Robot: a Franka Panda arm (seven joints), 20 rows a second.
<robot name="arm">
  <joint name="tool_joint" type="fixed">
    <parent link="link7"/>
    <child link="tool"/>
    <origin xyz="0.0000 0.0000 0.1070" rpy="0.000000 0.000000 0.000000"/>
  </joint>
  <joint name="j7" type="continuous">
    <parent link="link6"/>
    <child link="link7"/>
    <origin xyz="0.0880 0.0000 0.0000" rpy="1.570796 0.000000 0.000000"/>
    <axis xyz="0 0 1"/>
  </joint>
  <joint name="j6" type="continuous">
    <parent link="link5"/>
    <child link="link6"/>
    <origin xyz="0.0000 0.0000 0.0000" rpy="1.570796 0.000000 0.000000"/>
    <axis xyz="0 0 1"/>
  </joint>
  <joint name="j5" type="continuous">
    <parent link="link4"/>
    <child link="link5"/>
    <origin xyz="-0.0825 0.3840 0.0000" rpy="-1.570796 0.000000 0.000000"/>
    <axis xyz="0 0 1"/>
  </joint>
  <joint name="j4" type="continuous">
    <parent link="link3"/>
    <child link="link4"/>
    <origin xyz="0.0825 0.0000 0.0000" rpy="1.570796 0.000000 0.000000"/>
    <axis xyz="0 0 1"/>
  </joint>
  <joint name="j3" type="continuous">
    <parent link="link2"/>
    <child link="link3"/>
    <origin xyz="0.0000 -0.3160 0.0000" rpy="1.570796 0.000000 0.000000"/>
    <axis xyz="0 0 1"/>
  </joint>
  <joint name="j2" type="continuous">
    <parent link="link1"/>
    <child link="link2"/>
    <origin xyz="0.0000 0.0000 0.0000" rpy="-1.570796 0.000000 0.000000"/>
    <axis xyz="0 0 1"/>
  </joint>
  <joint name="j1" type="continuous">
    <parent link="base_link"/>
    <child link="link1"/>
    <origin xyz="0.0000 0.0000 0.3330" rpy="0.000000 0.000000 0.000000"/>
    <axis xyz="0 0 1"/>
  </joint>
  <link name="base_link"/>
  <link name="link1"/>
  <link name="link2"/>
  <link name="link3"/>
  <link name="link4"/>
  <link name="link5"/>
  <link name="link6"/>
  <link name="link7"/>
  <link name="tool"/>
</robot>
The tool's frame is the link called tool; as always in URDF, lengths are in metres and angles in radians. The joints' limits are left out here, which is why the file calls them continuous.
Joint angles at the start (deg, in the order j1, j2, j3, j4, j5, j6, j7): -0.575 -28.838 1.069 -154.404 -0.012 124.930 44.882
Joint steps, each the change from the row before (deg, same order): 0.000 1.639 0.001 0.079 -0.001 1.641 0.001; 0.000 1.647 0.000 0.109 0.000 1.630 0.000; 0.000 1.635 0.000 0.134 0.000 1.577 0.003; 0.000 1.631 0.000 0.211 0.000 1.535 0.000; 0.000 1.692 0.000 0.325 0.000 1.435 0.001; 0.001 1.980 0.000 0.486 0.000 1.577 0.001; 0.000 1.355 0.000 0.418 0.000 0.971 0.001; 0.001 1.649 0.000 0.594 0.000 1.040 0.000; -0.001 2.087 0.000 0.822 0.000 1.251 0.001; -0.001 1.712 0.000 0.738 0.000 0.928 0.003; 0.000 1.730 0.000 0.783 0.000 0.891 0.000
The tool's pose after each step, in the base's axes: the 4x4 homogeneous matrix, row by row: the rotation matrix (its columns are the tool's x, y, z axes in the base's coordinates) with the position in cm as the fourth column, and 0 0 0 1 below. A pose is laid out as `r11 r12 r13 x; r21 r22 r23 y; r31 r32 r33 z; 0 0 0 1`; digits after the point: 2 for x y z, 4 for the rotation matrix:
0.7132 -0.7009 -0.0097 37.19; -0.7009 -0.7132 -0.0088 0.28; -0.0008 0.0131 -0.9999 37.79; 0 0 0 1
0.7134 -0.7007 -0.0081 37.66; -0.7007 -0.7134 -0.0083 0.29; 0.0000 0.0116 -0.9999 37.05; 0 0 0 1
0.7135 -0.7006 -0.0068 38.12; -0.7006 -0.7135 -0.0078 0.29; 0.0006 0.0103 -0.9999 36.31; 0 0 0 1
0.7137 -0.7004 -0.0048 38.60; -0.7004 -0.7137 -0.0073 0.30; 0.0017 0.0085 -1.0000 35.61; 0 0 0 1
0.7138 -0.7003 -0.0036 39.10; -0.7003 -0.7138 -0.0068 0.30; 0.0022 0.0073 -1.0000 34.92; 0 0 0 1
0.7140 -0.7001 -0.0021 39.70; -0.7001 -0.7140 -0.0061 0.31; 0.0028 0.0059 -1.0000 34.16; 0 0 0 1
0.7141 -0.7001 -0.0015 40.13; -0.7001 -0.7141 -0.0057 0.32; 0.0029 0.0051 -1.0000 33.67; 0 0 0 1
0.7142 -0.6999 -0.0018 40.66; -0.6999 -0.7142 -0.0052 0.32; 0.0024 0.0050 -1.0000 33.10; 0 0 0 1
0.7143 -0.6998 -0.0020 41.35; -0.6998 -0.7143 -0.0045 0.33; 0.0017 0.0047 -1.0000 32.38; 0 0 0 1
0.7143 -0.6998 -0.0028 41.93; -0.6998 -0.7143 -0.0040 0.34; 0.0008 0.0048 -1.0000 31.80; 0 0 0 1
0.7144 -0.6997 -0.0038 42.51; -0.6997 -0.7144 -0.0034 0.35; -0.0003 0.0051 -1.0000 31.21; 0 0 0 1

